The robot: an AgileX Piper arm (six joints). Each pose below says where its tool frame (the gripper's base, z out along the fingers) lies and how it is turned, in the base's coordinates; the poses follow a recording.
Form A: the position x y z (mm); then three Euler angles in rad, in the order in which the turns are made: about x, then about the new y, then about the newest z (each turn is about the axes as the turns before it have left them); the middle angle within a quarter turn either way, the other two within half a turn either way.
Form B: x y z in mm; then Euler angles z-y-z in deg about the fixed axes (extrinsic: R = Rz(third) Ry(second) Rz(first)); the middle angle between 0 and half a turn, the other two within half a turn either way. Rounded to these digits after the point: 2 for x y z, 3 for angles.
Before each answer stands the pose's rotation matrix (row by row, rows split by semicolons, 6 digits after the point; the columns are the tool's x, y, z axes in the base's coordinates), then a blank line. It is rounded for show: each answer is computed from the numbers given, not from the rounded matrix.
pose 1, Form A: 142.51 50.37 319.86 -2.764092 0.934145 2.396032
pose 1, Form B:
-0.436788 -0.403303 0.804091; -0.412861 0.884040 0.219134; -0.799226 -0.236262 -0.552646

142.51 50.37 319.86 -16.468 123.549 15.244
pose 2, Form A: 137.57 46.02 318.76 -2.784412 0.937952 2.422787
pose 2, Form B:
-0.445114 -0.389456 0.806349; -0.404751 0.890739 0.206788; -0.798781 -0.234326 -0.554113

137.57 46.02 318.76 -16.349 123.650 14.384
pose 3, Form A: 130.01 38.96 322.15 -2.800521 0.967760 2.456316
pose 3, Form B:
-0.439109 -0.358939 0.823617; -0.383128 0.904004 0.189709; -0.812647 -0.232248 -0.534476

130.01 38.96 322.15 -15.950 122.308 12.971
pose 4, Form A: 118.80 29.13 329.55 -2.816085 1.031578 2.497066
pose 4, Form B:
-0.410456 -0.308500 0.858110; -0.349907 0.922281 0.164201; -0.842075 -0.232862 -0.486503

118.80 29.13 329.55 -15.458 119.111 10.833
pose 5, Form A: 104.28 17.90 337.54 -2.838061 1.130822 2.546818
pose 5, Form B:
-0.352776 -0.238650 0.904763; -0.310721 0.941938 0.127303; -0.882611 -0.236219 -0.406446

104.28 17.90 337.54 -14.983 113.982 8.009
